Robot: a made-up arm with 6 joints. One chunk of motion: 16 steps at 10 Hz.
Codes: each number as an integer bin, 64 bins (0 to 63) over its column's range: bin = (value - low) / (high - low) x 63, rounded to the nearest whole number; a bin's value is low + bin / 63 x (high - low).
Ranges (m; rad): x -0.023..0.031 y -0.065..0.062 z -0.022..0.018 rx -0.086..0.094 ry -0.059..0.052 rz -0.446..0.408
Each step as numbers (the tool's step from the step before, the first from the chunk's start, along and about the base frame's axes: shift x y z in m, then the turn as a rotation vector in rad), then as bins.
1 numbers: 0.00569 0.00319 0.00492 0.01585 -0.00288 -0.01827
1 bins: 33 34 42 36 32 32
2 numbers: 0.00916 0.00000 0.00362 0.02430 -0.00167 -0.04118
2 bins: 38 32 40 39 33 30
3 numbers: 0.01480 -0.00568 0.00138 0.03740 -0.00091 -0.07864
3 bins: 44 29 37 43 33 27
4 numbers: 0.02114 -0.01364 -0.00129 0.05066 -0.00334 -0.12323
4 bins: 51 25 33 48 32 24
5 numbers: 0.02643 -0.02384 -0.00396 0.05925 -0.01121 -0.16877
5 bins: 58 20 28 51 27 20
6 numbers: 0.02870 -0.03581 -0.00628 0.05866 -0.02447 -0.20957
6 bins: 60 14 25 51 20 17
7 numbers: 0.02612 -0.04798 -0.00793 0.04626 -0.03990 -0.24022
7 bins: 57 8 22 46 11 15
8 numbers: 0.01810 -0.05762 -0.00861 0.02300 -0.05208 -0.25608
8 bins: 48 4 21 38 4 14
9 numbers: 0.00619 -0.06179 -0.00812 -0.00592 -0.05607 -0.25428
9 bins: 34 2 22 28 2 14
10 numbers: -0.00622 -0.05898 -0.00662 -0.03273 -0.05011 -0.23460
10 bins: 20 3 24 19 5 16
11 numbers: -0.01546 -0.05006 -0.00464 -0.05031 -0.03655 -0.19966
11 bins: 9 7 27 12 13 18
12 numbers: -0.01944 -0.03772 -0.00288 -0.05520 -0.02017 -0.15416
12 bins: 4 14 30 11 22 22
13 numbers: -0.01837 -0.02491 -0.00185 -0.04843 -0.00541 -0.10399
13 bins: 5 20 32 13 30 25
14 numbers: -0.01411 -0.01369 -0.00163 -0.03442 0.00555 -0.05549
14 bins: 10 25 32 18 37 29
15 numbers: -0.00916 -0.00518 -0.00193 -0.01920 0.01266 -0.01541
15 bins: 16 30 32 23 41 32
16 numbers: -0.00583 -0.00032 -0.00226 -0.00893 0.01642 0.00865
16 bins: 20 32 31 27 43 34
